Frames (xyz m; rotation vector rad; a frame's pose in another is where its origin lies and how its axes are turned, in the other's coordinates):
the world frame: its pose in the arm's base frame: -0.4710 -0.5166 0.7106 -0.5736 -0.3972 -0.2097
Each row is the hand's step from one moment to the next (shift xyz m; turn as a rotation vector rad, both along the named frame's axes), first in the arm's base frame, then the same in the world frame.
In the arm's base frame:
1: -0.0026 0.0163 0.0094 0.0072 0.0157 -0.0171
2: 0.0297 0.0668 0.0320 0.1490 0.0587 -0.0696
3: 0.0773 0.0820 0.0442 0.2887 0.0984 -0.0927
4: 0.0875 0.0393 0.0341 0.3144 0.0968 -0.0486
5: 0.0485 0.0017 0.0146 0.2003 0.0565 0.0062
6: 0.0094 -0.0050 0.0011 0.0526 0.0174 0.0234
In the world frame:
1: 0.0003 0.0081 0.0172 -0.0020 0.0233 -0.0065
2: 0.0348 0.0483 0.0532 0.1005 0.1267 -0.0658
3: 0.0816 0.0692 0.0565 0.2137 0.2125 -0.1038
4: 0.0901 0.0421 0.0216 0.2556 0.1976 -0.0787
5: 0.0498 0.0089 -0.0027 0.1789 0.1036 -0.0246
6: 0.0094 -0.0018 -0.0048 0.0559 0.0188 0.0117

